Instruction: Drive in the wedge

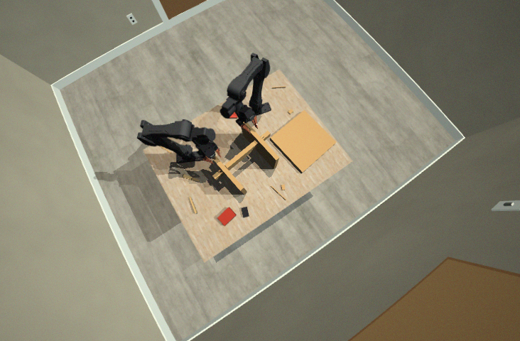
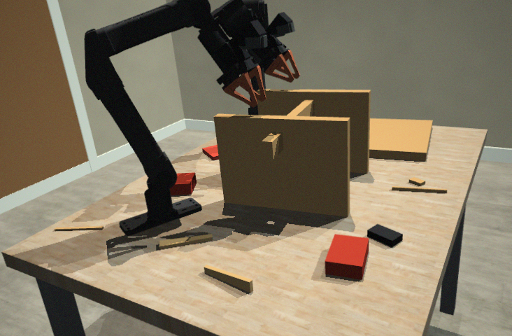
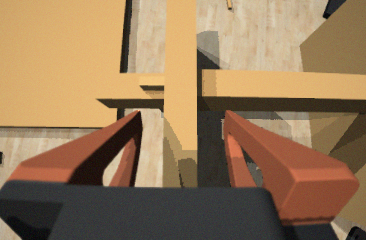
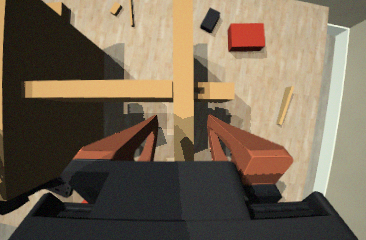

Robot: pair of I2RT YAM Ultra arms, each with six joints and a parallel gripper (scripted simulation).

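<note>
Right now my left hand is 130 mm to the left of the rail, 90 mm above it and 60 mm short of it. Also, from my left hand: flat panel 290 mm to the left, 260 mm below, 180 mm ahead; then black block 330 mm ahead, 320 mm to the right, 270 mm below.
My right gripper is now 40 mm short of the rail, 140 mm to the right of it and 90 mm above it. Round my right hand: flat panel: 160 mm ahead, 560 mm to the left, 260 mm below; then black block: 310 mm ahead, 60 mm to the right, 270 mm below.
</note>
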